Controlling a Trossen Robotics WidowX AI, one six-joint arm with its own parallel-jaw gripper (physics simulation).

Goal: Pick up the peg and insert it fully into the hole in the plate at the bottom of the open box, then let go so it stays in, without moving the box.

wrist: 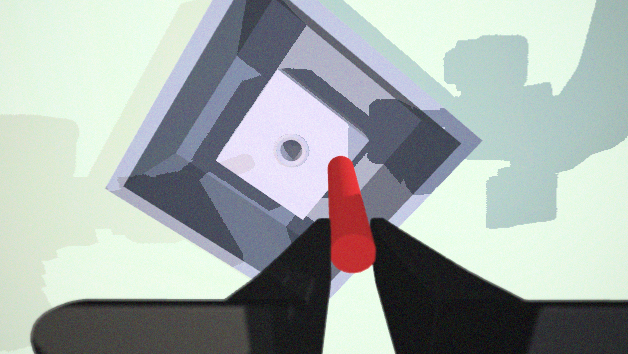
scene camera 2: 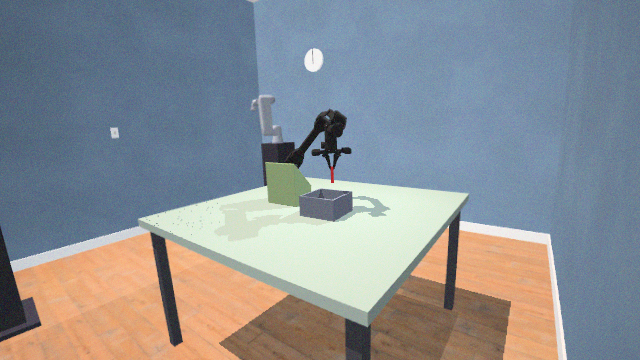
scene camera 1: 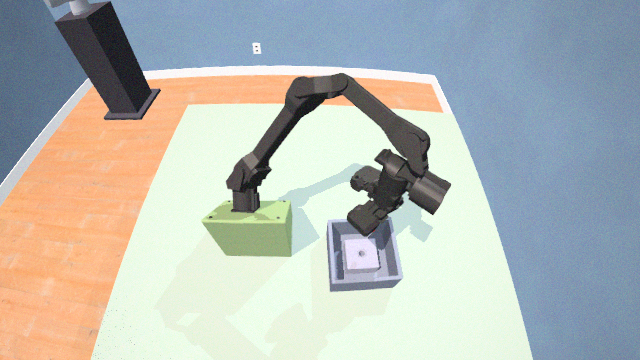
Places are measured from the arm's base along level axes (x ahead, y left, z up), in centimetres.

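Pixels of known places: gripper, fingertip midpoint: (wrist: 349,230) (scene camera 2: 332,169) (scene camera 1: 377,218); arm's base at its link origin: (scene camera 2: 286,173) (scene camera 1: 245,209).
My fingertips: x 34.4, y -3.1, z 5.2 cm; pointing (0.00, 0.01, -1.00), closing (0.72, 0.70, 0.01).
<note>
For each thing: its middle in the pictures, then the offset to it from my fingertips. Level surfaces: height alone.
- red peg at the middle of its body: (wrist: 345,199) (scene camera 2: 332,174) dx +0.0, dy +0.0, dz -2.7 cm
- grey-blue box at the middle of its body: (wrist: 292,147) (scene camera 1: 361,254) (scene camera 2: 326,203) dx -1.5, dy -3.4, dz -16.5 cm
- pale square plate at the middle of its body: (wrist: 293,143) (scene camera 1: 360,256) dx -1.5, dy -3.4, dz -18.0 cm
- pale green table at its surface level: dz -21.4 cm
The red peg (scene camera 2: 332,174) (wrist: 347,210) is held upright between the fingertips of my gripper (scene camera 2: 332,167) (wrist: 349,230), which is shut on it. The peg hangs above the open box, with its lower end higher than the rim in the scene camera 2 view. The grey-blue box (scene camera 1: 362,286) (scene camera 2: 316,207) (wrist: 155,110) stands on the table. Inside it lies a pale square plate (scene camera 1: 352,262) (wrist: 260,130) with a round hole (scene camera 1: 361,253) (wrist: 292,150). In the wrist view the peg's lower end shows right of the hole. In the scene camera 1 view the gripper hides most of the peg.
The green base block (scene camera 1: 257,240) (scene camera 2: 281,185) carries the arm and stands left of the box in the scene camera 1 view. The box walls rise around the plate. The pale green table (scene camera 1: 440,300) (scene camera 2: 320,260) bears the arm's shadows.
</note>
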